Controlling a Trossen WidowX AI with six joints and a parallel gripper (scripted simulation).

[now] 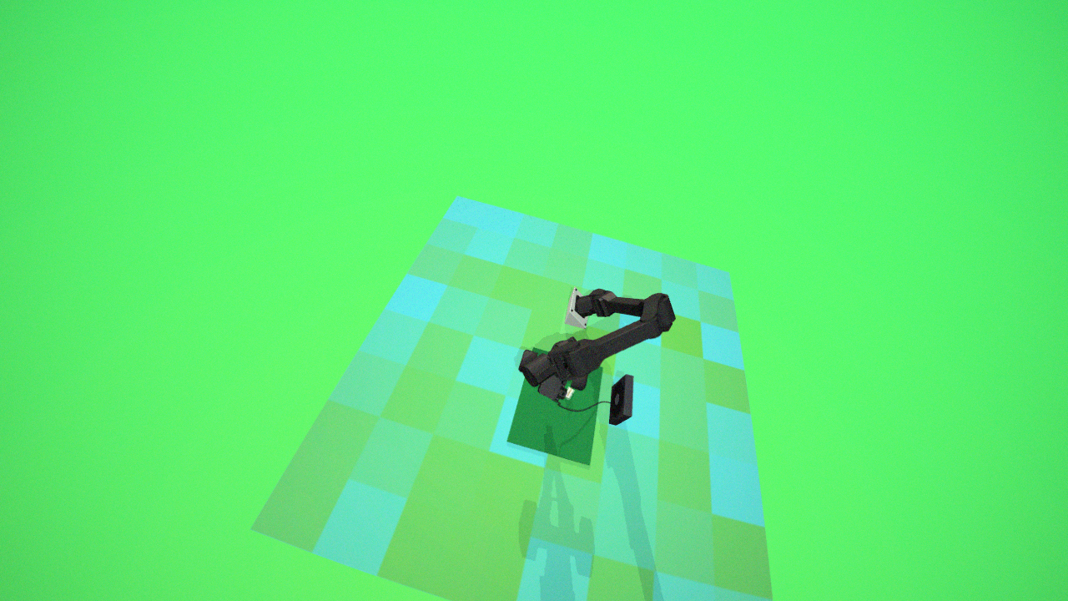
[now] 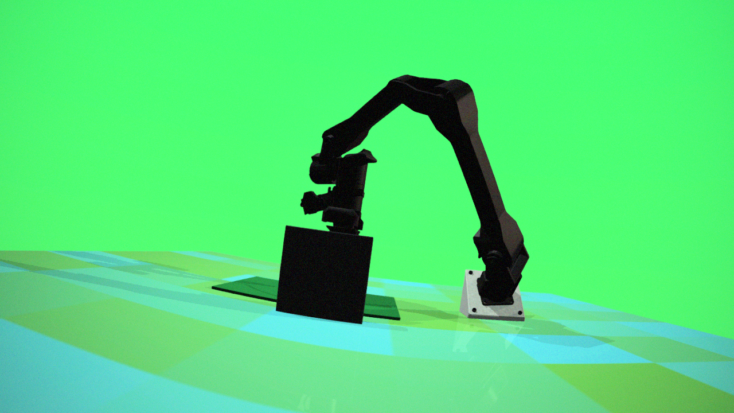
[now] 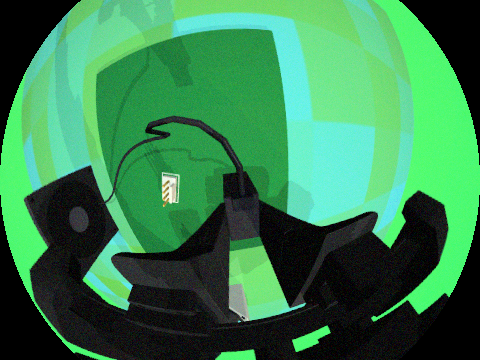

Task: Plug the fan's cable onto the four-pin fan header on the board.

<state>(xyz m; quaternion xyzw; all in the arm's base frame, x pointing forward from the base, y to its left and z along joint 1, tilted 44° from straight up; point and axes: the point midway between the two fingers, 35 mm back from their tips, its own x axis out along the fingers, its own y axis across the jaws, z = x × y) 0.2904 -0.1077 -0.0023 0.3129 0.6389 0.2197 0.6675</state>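
Now: gripper tip 80 mm to the right of the white four-pin header, 60 mm above it and 10 mm short of it. The rest, counted from my gripper tip: black fan (220 mm to the left, 20 mm ahead); then dark green board (80 mm below, 50 mm to the left, 40 mm ahead); then black plug (10 mm ahead, 10 mm above).
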